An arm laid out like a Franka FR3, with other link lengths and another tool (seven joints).
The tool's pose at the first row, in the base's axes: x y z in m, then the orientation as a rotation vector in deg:
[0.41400, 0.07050, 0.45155, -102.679, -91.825, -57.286]
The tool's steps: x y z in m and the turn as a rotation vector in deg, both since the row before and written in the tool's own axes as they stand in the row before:
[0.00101, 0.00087, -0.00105, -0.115, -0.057, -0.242]
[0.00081, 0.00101, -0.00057, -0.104, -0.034, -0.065]
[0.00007, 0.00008, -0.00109, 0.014, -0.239, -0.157]
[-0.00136, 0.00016, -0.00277, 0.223, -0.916, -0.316]
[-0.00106, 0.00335, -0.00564, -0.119, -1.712, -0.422]
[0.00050, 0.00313, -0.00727, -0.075, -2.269, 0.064]
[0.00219, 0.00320, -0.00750, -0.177, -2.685, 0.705]
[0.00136, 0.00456, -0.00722, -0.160, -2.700, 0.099]
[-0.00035, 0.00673, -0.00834, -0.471, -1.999, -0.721]
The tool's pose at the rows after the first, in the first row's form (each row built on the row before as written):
[0.41469, 0.07013, 0.45305, -102.646, -92.087, -57.465]
[0.41560, 0.07000, 0.45413, -102.700, -92.152, -57.570]
[0.41548, 0.06917, 0.45483, -102.776, -92.463, -57.449]
[0.41512, 0.06615, 0.45539, -103.136, -93.395, -56.688]
[0.41742, 0.06062, 0.45827, -104.261, -94.840, -55.701]
[0.41922, 0.05496, 0.46353, -106.099, -96.101, -54.011]
[0.42108, 0.05044, 0.47042, -108.740, -96.873, -51.793]
[0.42432, 0.04561, 0.47682, -110.952, -98.290, -49.720]
[0.42941, 0.03872, 0.48327, -112.253, -100.174, -48.793]

